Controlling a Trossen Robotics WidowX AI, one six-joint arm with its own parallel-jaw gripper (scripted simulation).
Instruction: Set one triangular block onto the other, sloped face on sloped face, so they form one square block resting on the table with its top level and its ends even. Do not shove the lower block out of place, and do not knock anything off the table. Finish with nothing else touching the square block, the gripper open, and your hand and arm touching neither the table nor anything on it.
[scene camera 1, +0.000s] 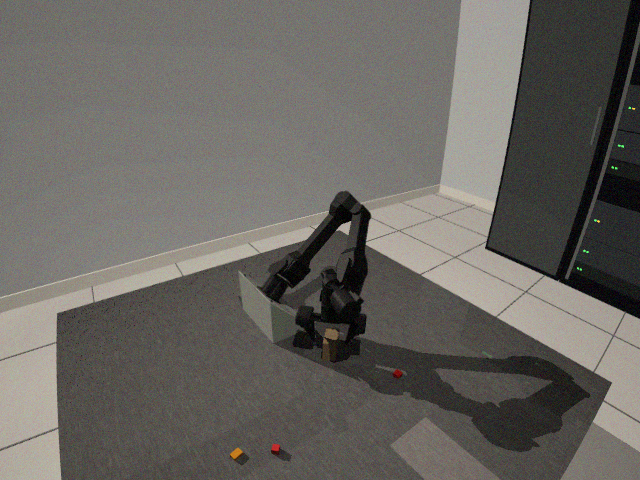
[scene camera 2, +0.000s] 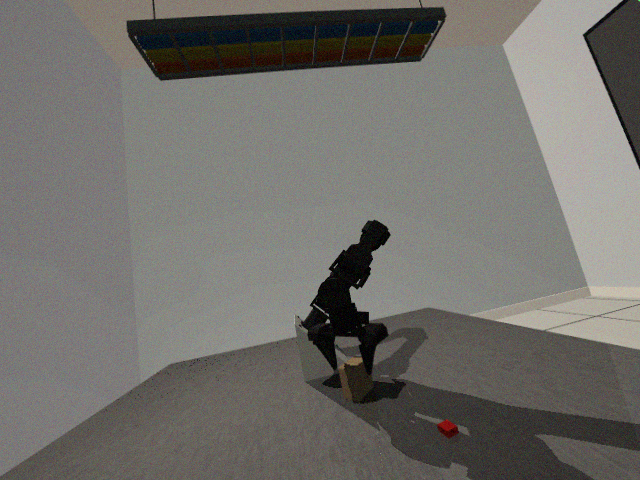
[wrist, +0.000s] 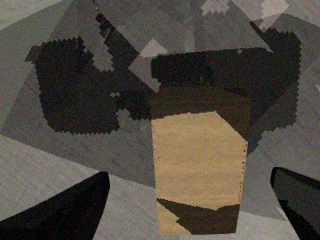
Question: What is my gripper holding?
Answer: Nothing.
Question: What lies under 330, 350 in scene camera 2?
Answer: My gripper.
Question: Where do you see my gripper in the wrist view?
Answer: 190, 178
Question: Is my gripper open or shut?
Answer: Open.
